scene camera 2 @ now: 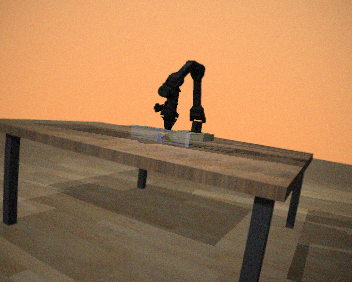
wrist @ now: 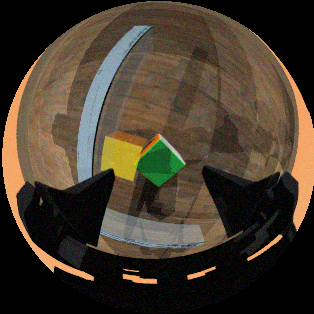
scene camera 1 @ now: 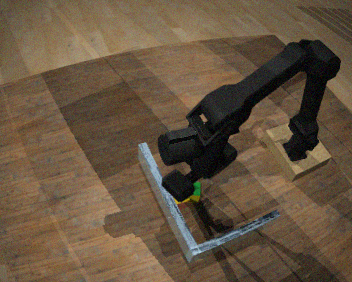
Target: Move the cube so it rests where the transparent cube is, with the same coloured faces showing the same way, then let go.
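Pixels of known places: gripper, fingertip midpoint: [wrist: 158,171] [scene camera 1: 194,187]; arm's base, link origin: [scene camera 2: 196,132] [scene camera 1: 294,151].
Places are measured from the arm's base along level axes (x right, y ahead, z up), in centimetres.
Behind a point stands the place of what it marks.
The solid cube [scene camera 1: 197,189] {x -5.4, y 32.5, z -0.2 cm} [wrist: 161,164] {x -4.7, y 33.3, z -0.2 cm} has its green face up. In the wrist view it is turned cornerwise to the fingers, with thin orange and white sides showing. The transparent cube [wrist: 119,157] {x -6.0, y 37.4, z -0.2 cm} has a yellow face up and an orange-brown side; it stands close beside the solid cube, on the side toward the blue wall, and is turned differently. In scene camera 1 the arm hides much of both. My gripper [wrist: 158,171] {x -5.2, y 33.4, z 0.5 cm} is open and empty above the cubes, its fingertips on either side of the green face in the wrist view. In scene camera 2 the cubes are tiny and partly blurred together.
A light blue L-shaped wall [scene camera 1: 172,215] {x -11.9, y 40.6, z 1.7 cm} [wrist: 88,120] {x -3.3, y 40.9, z 1.8 cm} runs close past the transparent cube, with its second arm [scene camera 1: 240,232] {x -19.9, y 26.9, z 1.9 cm} across the near side. The wooden base block [scene camera 1: 295,167] {x -5.4, y 2.7, z 0.0 cm} carries the robot on the right. The wooden table [scene camera 2: 150,156] {x -35.3, y 77.9, z -4.1 cm} shows its front edge.
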